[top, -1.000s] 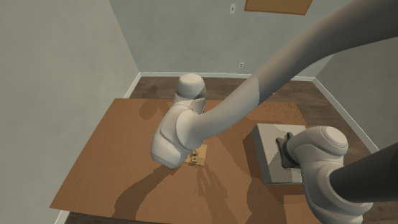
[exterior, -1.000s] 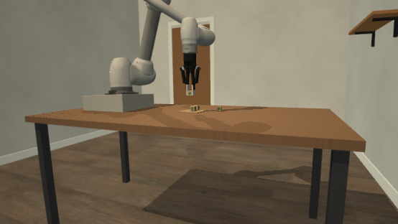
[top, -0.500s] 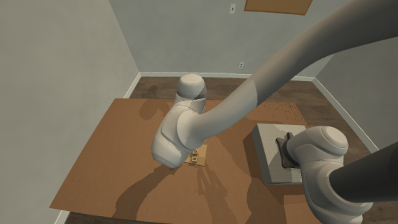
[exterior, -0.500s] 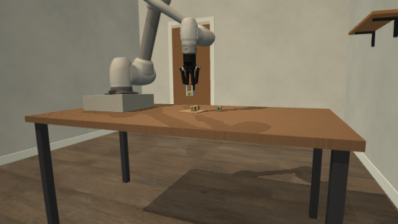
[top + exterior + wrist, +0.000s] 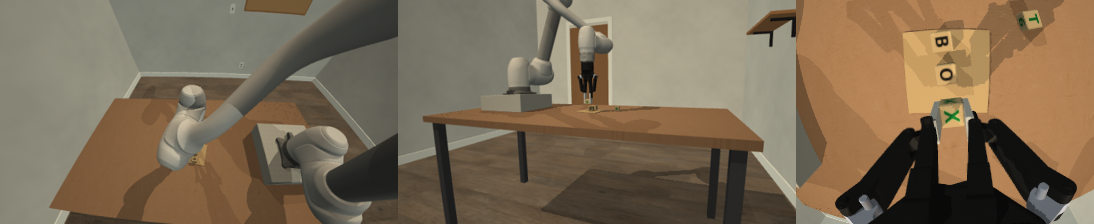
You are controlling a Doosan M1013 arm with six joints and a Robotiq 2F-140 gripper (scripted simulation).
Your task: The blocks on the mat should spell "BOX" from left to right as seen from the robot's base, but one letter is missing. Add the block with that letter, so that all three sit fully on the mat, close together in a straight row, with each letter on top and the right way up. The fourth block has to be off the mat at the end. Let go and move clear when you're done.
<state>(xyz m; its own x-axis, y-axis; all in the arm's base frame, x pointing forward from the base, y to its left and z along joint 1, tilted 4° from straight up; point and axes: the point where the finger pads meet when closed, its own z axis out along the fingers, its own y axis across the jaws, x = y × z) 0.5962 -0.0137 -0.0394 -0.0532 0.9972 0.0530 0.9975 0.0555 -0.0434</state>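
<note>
My gripper is now 90 mm above the mat and 50 mm to the right of it.
</note>
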